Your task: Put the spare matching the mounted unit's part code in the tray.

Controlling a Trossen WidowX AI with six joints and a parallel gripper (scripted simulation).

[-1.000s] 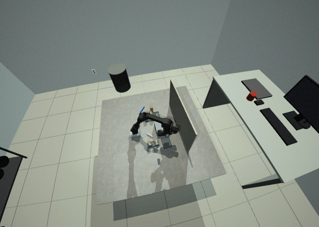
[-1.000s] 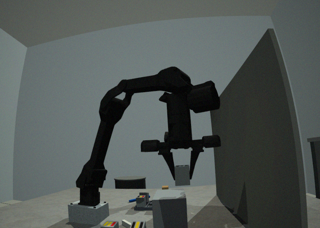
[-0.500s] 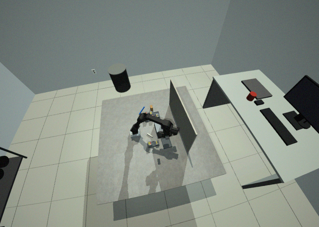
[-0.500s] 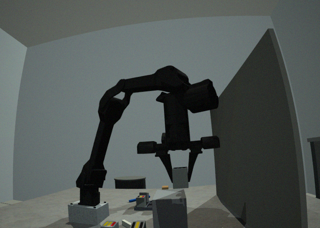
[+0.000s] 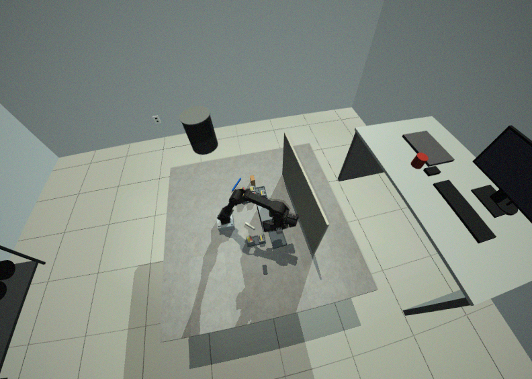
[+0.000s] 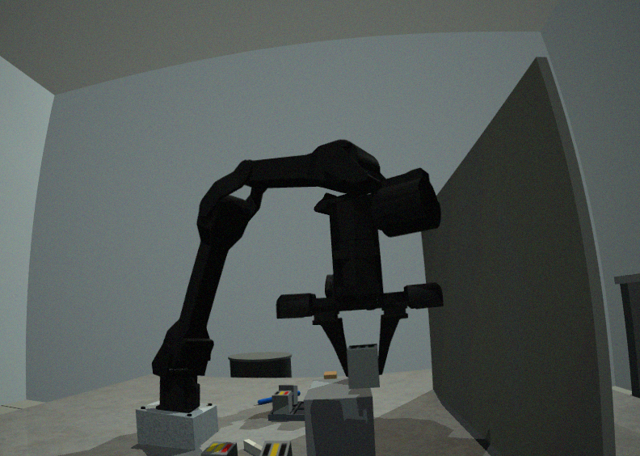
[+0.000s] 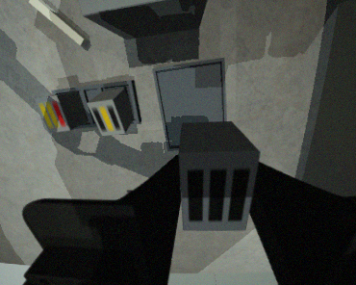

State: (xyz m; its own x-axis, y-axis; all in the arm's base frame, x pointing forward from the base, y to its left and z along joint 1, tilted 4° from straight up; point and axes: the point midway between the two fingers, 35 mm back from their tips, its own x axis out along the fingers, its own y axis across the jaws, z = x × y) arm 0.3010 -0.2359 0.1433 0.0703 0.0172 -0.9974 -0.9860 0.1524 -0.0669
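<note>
The dark grey tray is 15 cm below my gripper tip. From my gripper tip the other things lie so: grey spare block: 2 cm above; then mounted unit: 20 cm to the left, 10 cm below, 2 cm behind; then dark piece: 16 cm to the right, 15 cm below, 15 cm behind.
</note>
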